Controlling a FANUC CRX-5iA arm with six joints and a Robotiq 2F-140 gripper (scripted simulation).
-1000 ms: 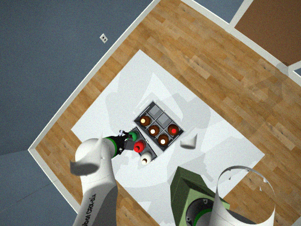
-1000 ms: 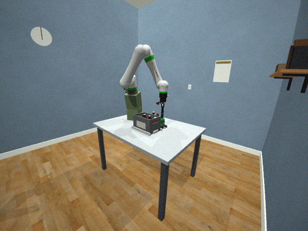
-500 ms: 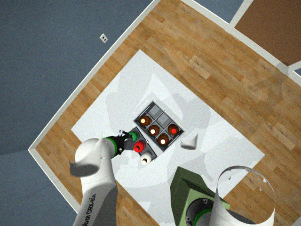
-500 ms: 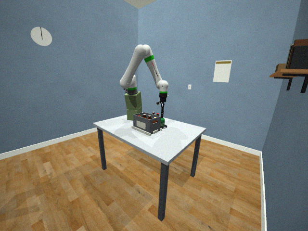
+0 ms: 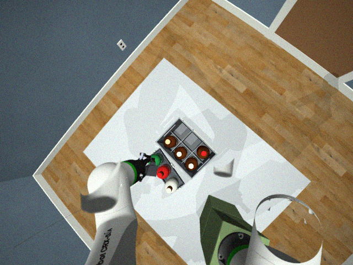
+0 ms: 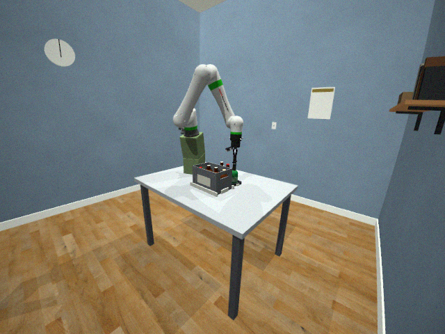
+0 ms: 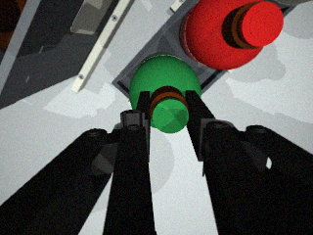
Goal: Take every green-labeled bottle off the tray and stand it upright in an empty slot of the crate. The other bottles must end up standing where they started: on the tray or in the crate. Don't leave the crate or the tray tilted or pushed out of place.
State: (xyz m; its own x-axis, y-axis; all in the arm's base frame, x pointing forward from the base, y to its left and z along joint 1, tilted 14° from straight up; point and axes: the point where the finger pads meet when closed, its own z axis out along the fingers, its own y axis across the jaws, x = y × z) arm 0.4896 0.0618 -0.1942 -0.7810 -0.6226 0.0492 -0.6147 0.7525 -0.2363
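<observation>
Right now the green-labeled bottle is 80 mm below my hand. From my hand the other things lie so: white bottle (180 mm behind, 80 mm below, 20 mm to the left); then red-labeled bottle (80 mm below, 80 mm behind, 10 mm to the left); then dark tray (150 mm below, 90 mm behind, 10 mm to the left).
</observation>
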